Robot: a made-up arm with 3 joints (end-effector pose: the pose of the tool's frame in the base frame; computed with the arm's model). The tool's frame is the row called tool.
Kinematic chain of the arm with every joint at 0, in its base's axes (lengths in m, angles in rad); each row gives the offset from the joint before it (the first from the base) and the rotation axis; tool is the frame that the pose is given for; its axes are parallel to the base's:
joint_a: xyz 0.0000 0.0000 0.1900 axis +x
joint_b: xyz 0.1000 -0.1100 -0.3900 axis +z
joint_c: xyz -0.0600 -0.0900 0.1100 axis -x
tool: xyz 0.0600 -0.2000 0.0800
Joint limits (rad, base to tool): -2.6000..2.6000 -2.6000..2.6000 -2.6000..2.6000
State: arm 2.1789 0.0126 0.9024
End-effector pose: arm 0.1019 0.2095 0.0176 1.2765 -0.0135 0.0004
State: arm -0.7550 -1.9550 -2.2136
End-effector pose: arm 0.0683 -0.4052 -0.0988 0.9351 -2.0733 -0.1798
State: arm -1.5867 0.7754 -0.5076
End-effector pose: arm 0.3126 -0.3021 0.5217 -1.0224 0.7038 0.4064
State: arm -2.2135 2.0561 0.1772
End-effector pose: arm 0.3413 -0.1432 0.2757 -1.3509 2.0490 1.2637
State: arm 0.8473 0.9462 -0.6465
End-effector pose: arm 0.3416 0.0642 -0.2458 1.3721 -0.1036 1.0286
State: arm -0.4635 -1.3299 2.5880
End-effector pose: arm 0.2187 -0.1809 0.0089 -2.4155 1.6560 -0.9231
